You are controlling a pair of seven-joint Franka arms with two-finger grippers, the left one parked.
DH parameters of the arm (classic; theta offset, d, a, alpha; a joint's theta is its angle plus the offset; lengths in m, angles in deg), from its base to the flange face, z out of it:
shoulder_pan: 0 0.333 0 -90
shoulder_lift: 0 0 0 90
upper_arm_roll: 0 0.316 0.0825 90
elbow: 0 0 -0.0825 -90
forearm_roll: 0 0.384 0 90
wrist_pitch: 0 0 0.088 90
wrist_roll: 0 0.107 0 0
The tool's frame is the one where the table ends.
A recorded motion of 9 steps. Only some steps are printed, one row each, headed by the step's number.
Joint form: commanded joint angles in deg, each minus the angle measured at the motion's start. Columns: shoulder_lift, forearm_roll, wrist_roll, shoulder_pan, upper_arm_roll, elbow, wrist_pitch.
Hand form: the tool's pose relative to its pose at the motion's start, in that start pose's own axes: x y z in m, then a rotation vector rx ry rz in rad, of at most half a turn. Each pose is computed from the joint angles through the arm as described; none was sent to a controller.
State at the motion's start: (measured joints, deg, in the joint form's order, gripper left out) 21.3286 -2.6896 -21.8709 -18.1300 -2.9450 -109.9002 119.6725
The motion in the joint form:
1: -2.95 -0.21 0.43 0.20 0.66 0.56 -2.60
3: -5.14 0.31 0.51 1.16 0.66 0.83 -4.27
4: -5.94 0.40 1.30 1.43 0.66 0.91 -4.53
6: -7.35 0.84 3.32 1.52 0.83 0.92 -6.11
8: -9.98 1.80 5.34 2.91 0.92 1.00 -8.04
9: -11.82 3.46 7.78 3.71 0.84 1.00 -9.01
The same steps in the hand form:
1: -0.0041 -0.0088 -0.0314 -0.0073 0.0149 -0.0060
3: -0.0068 -0.0197 -0.0540 -0.0072 0.0305 -0.0152
4: -0.0078 -0.0227 -0.0625 -0.0100 0.0412 -0.0047
6: -0.0128 -0.0271 -0.0743 -0.0013 0.0414 0.0299
8: -0.0175 -0.0447 -0.0987 0.0069 0.0591 0.0470
9: -0.0218 -0.0552 -0.1155 0.0287 0.0810 0.0872

